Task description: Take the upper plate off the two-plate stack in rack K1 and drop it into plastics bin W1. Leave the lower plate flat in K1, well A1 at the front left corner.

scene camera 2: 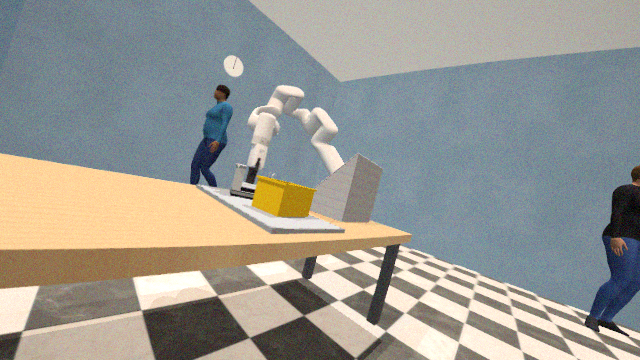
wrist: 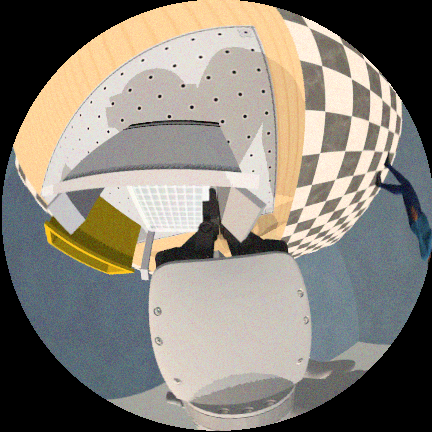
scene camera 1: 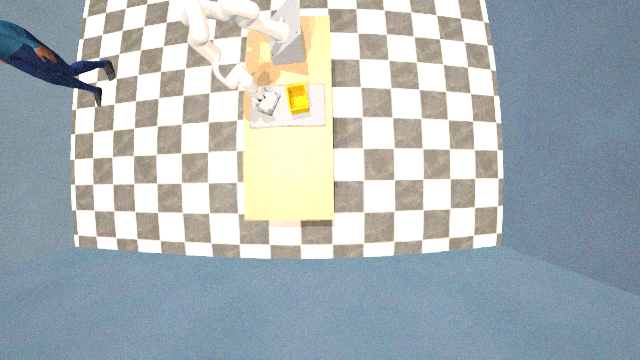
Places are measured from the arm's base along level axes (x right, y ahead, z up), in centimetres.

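Pixels of known places: gripper, fingertip midpoint: [scene camera 2: 249, 184] [wrist: 215, 197] [scene camera 1: 260, 100]; arm's base, origin of the base link: [scene camera 2: 341, 177] [scene camera 1: 283, 34].
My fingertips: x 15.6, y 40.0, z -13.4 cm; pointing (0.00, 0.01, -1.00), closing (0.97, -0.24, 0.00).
Note:
For each thing: its top centre in the pictures, then the offset to it from my fingertips. Level surfaces: height alone.
- Rack K1, middle of its top: [wrist: 158, 267] [scene camera 2: 257, 168] [scene camera 1: 265, 97] dy +1.2, dx -5.0, dz +7.3 cm
- White gridded plate, middle of its top: [wrist: 167, 200] [scene camera 2: 251, 184] [scene camera 1: 267, 102] dy +1.8, dx -4.8, dz +0.5 cm
- Bin W1, middle of its top: [wrist: 82, 257] [scene camera 2: 288, 182] [scene camera 1: 297, 96] dy +0.0, dx -25.3, dz +5.3 cm
- light grey perforated board, middle of its top: [wrist: 114, 197] [scene camera 2: 263, 204] [scene camera 1: 286, 104] dy +2.0, dx -17.2, dz -4.6 cm
- wooden table, its level: dz -6.0 cm
Rack K1 [scene camera 1: 273, 105] [scene camera 2: 239, 176] [wrist: 155, 147] is a grey-white frame with raised walls. White gridded plate [wrist: 170, 207] lies inside it, seen through the frame in the wrist view; I cannot tell the two plates of the stack apart, nor see well A1. My gripper [scene camera 1: 260, 97] [scene camera 2: 251, 180] [wrist: 215, 197] is shut with nothing between its fingers. Its black fingertips are at the right edge of the plate in the wrist view, and a pale part of the rack hides one finger. Bin W1 [scene camera 1: 298, 102] [scene camera 2: 281, 199] [wrist: 114, 225] is a yellow open box beside the rack.
Rack and bin stand on a light grey perforated board [scene camera 1: 316, 117] [scene camera 2: 300, 226] [wrist: 195, 107] on the wooden table [scene camera 1: 287, 175] [scene camera 2: 125, 215]. A tall grey sloped block [scene camera 1: 295, 52] [scene camera 2: 357, 190] stands beyond the board, by the arm's base. A person [scene camera 1: 45, 65] [scene camera 2: 216, 125] stands off the table.

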